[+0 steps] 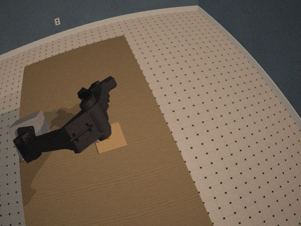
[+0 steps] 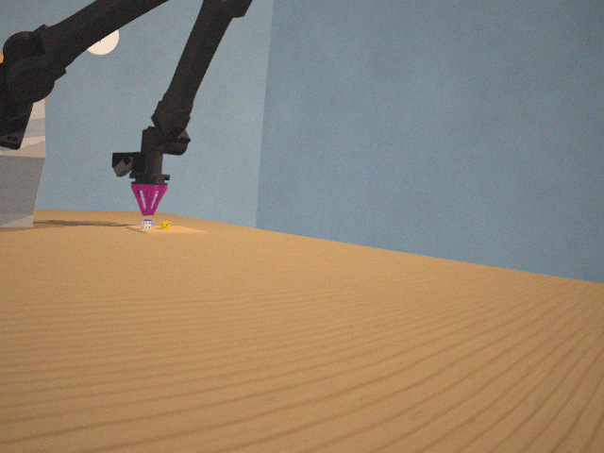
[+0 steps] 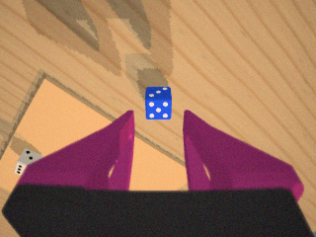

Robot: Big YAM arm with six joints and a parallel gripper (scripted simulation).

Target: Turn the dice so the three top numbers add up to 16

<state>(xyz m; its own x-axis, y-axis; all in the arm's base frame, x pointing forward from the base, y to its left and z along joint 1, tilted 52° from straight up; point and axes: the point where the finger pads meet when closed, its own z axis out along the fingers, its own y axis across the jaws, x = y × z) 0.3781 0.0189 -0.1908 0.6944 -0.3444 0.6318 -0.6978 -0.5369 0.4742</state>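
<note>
Right now my hand is 30 mm above the blue die. Also, from my hand: mat 100 mm to the right, 30 mm below, 10 mm ahead; white die 110 mm to the right, 40 mm behind, 20 mm below; yellow die 100 mm to the right, 20 mm below, 10 mm ahead.
</note>
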